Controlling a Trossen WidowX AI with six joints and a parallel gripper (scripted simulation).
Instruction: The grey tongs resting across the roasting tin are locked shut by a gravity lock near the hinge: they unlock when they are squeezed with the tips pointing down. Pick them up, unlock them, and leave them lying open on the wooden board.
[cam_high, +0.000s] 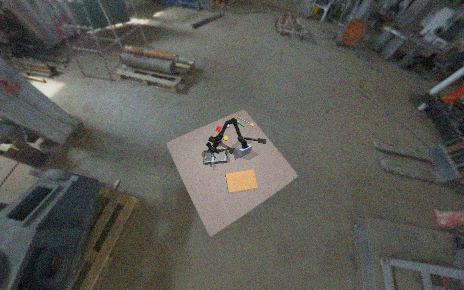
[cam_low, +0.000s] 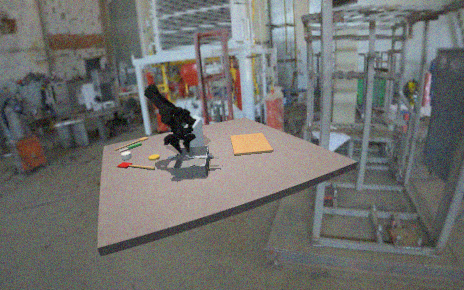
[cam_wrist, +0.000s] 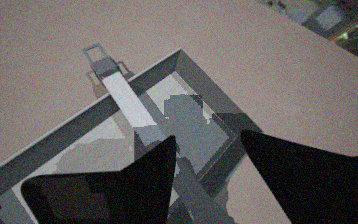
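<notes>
The roasting tin lies 5 cm behind my gripper tip, 6 cm to the left of it and 8 cm below it. Round my gripper tip: wooden board (11 cm behind, 50 cm to the left, 10 cm below); red-headed tool (28 cm behind, 25 cm to the right, 10 cm below).
</notes>
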